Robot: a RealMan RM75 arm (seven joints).
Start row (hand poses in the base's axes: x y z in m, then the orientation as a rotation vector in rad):
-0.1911, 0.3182, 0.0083, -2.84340, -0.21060, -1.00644
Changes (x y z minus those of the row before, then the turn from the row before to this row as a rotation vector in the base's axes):
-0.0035, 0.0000, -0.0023, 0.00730, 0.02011, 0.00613
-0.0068, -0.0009, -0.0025, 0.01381, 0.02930, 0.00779
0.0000, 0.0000, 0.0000, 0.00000, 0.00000, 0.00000
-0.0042, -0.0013, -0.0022, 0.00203, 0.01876, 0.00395
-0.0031, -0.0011, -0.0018, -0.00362, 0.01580, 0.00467
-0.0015, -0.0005, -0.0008, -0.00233, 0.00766, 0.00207
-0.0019, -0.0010, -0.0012, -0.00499, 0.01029, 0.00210
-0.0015, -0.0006, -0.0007, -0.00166, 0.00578, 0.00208
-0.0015, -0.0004, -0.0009, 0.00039, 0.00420, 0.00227
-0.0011, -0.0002, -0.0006, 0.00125, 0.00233, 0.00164
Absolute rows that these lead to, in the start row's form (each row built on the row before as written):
-0.1946, 0.3182, 0.0060, -2.84323, -0.21317, -0.97499
-0.2014, 0.3173, 0.0035, -2.83998, -0.21352, -0.92902
-0.2014, 0.3173, 0.0035, -2.83998, -0.21352, -0.92902
-0.2056, 0.3160, 0.0013, -2.84413, -0.21584, -0.90092
-0.2087, 0.3149, -0.0005, -2.85181, -0.22238, -0.87774
-0.2102, 0.3144, -0.0013, -2.85606, -0.22556, -0.86659
-0.2121, 0.3134, -0.0025, -2.86366, -0.22980, -0.85194
-0.2136, 0.3128, -0.0032, -2.86652, -0.23289, -0.84338
-0.2151, 0.3124, -0.0041, -2.86684, -0.23543, -0.83682
-0.2162, 0.3122, -0.0047, -2.86592, -0.23687, -0.83299

